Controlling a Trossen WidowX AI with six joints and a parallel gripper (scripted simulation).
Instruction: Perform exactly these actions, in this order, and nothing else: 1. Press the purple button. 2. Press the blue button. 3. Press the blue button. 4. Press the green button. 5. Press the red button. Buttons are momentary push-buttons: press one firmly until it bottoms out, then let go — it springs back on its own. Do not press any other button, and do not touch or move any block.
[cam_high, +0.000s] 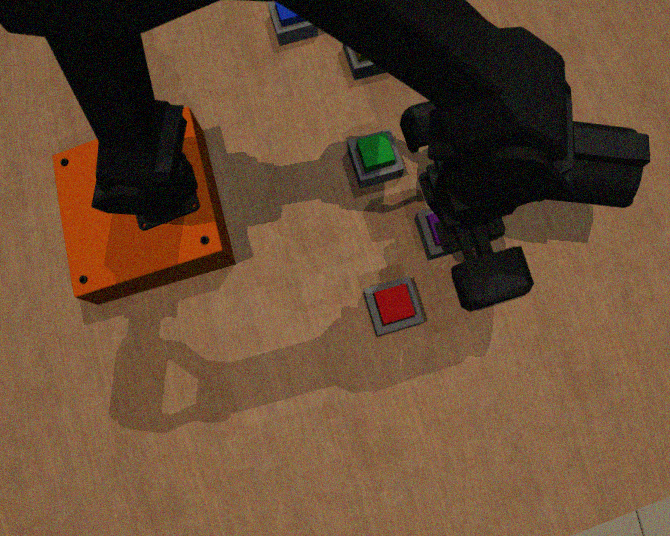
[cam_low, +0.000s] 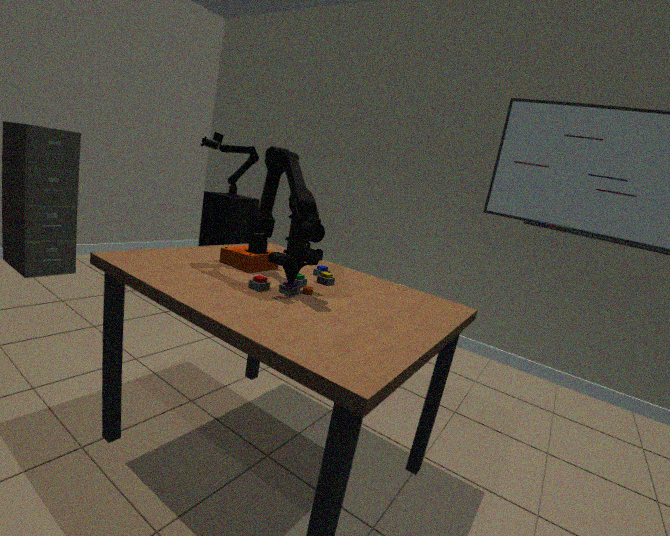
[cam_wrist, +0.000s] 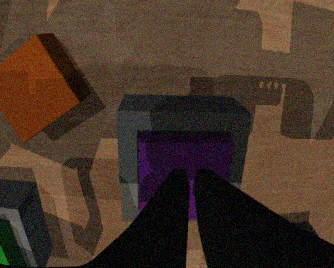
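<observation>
Right now my gripper tip is 10 mm above the purple button. Round my gripper tip: orange block: 60 mm to the left, 30 mm ahead, 20 mm below; then green button: 100 mm to the left, 40 mm behind; then red button: 80 mm behind, 60 mm to the right.
</observation>
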